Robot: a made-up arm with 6 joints.
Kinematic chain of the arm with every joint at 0, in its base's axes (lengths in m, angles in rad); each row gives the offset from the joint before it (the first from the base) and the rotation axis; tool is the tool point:
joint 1: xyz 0 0 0.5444 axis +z
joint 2: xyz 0 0 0 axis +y
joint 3: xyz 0 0 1.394 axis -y
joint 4: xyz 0 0 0 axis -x
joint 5: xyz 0.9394 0 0 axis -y
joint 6: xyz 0 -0.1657 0 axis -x
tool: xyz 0 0 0
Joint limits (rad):
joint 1: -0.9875..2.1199
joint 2: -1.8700..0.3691
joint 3: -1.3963..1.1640
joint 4: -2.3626..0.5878
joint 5: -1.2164..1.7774
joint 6: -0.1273..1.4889
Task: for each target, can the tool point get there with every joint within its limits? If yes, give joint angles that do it. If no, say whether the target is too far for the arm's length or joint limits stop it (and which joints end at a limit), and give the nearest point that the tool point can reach.
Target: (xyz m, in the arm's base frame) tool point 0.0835 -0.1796 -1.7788
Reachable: no: joint limits stop it (at a limit: joint 2, joint 3) | nearest point 0.1773 -0.3813 0.4146 | short by 2.205 m
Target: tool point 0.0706 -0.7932 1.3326
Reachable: yes | joints 1.7055 -1.5380 -0.4747 -1.7930 0.3153 0.9451
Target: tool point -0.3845 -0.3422 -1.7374
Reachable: no: joint limits stop it (at a limit: joint 2, joint 3) | nearest point -0.3141 -0.2796 0.4146 | short by 2.154 m
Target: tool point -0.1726 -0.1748 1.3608
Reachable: yes | joints 0.4416 -1.0070 -0.7810 -1.0375 -0.3922 0.4683
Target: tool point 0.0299 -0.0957 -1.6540
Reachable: no: joint limits stop it (at a limit: joint 2, joint 3) | nearest point 0.1254 -0.4014 0.4146 | short by 2.093 m
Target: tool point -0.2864 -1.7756 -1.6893
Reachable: no: too far | nearest point -0.3631 -2.2510 0.1430 | short by 1.895 m
